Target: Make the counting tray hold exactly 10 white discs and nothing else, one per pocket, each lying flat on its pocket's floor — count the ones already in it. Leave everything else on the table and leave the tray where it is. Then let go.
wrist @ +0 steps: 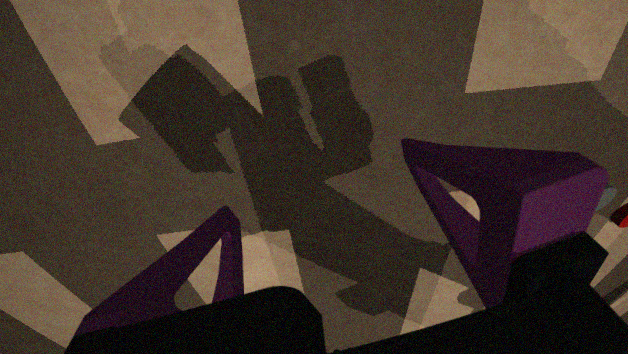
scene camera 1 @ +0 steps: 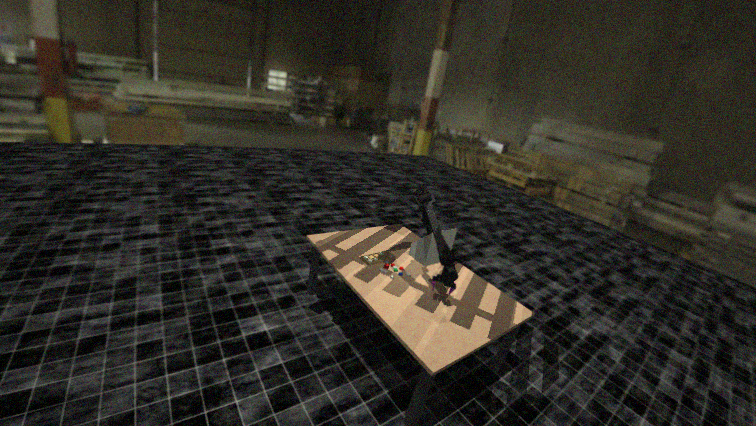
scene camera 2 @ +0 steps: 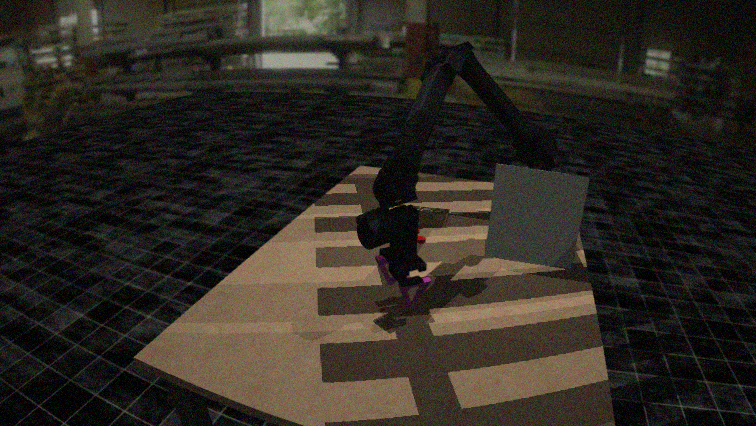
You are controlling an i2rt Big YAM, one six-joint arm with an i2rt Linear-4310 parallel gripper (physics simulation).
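The counting tray (scene camera 1: 365, 258) (scene camera 2: 443, 217) lies toward the table's far end, partly hidden by the arm in scene camera 2; its pockets are too small to count discs in. Loose pieces lie beside it in scene camera 1: red ones (scene camera 1: 401, 268), a green one (scene camera 1: 395, 269), a blue one (scene camera 1: 400, 274) and a pale one (scene camera 1: 392, 276). A red piece (scene camera 2: 421, 239) shows beside the arm in scene camera 2. My gripper (scene camera 1: 443, 296) (scene camera 2: 401, 295) (wrist: 313, 183) is open and empty above the table, away from the pieces. In the wrist view, a pale disc (wrist: 607, 198) and a red piece (wrist: 622, 216) show at the right edge.
A grey upright panel (scene camera 1: 420, 251) (scene camera 2: 536, 214) stands on the wooden table (scene camera 1: 412, 328) (scene camera 2: 238, 338) near the arm's base. Shadow bands cross the table top. The arm reaches over the table and blocks part of scene camera 2's view.
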